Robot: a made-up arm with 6 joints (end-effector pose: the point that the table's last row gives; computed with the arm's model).
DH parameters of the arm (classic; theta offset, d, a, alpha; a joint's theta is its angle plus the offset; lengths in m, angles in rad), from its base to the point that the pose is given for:
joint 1: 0 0.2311 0 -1.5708
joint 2: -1.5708 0 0.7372 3.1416
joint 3: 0 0 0 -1.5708
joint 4: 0 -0.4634 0 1.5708
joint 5: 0 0.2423 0 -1.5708
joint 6: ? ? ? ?
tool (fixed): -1.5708 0 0 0
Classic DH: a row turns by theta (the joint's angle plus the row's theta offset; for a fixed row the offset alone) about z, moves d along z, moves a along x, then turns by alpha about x.
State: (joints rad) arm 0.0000 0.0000 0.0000 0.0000 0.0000 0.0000
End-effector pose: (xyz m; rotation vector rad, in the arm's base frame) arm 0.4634 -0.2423 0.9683 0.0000 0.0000 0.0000
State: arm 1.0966 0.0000 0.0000 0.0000 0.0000 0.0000
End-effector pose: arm 0.4272 0.3016 0.9683 0.0000 0.0000 1.0966
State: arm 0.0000 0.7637 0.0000 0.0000 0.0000 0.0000
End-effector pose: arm 0.8446 -0.2423 0.4431 0.0000 0.7637 0.0000
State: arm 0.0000 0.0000 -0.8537 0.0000 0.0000 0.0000
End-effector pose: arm 0.3045 -0.2423 0.6190 0.0000 0.8537 0.0000
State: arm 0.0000 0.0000 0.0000 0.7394 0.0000 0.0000
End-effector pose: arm 0.4634 -0.1790 1.1316 -0.7394 0.0000 0.0000
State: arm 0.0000 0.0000 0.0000 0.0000 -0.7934 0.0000
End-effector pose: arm 0.4634 -0.2423 0.9683 0.0000 0.7934 0.0000
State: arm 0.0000 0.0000 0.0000 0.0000 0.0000 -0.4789
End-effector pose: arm 0.4634 -0.2423 0.9683 0.4789 0.0000 0.0000
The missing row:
joint 6: 1.5708 0 0 1.5708
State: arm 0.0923 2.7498 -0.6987 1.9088 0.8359 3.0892
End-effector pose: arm -0.2357 0.0589 -0.5282 -0.2719 -1.6989 1.4944
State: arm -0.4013 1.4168 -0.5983 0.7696 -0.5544 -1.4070
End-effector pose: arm 0.5594 -0.4264 -0.1467 0.3305 2.2129 -1.2031
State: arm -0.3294 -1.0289 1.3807 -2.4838 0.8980 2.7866
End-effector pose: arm -0.7681 0.4652 1.0312 0.0730 -1.6267 -0.7093
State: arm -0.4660 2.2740 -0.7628 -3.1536 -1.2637 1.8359
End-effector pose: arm 0.1998 0.1707 -0.2970 1.3081 1.2964 -1.4760
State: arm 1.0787 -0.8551 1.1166 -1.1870 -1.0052 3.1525
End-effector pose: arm -0.1706 -0.5102 1.2291 -0.9462 -2.3417 -0.8547
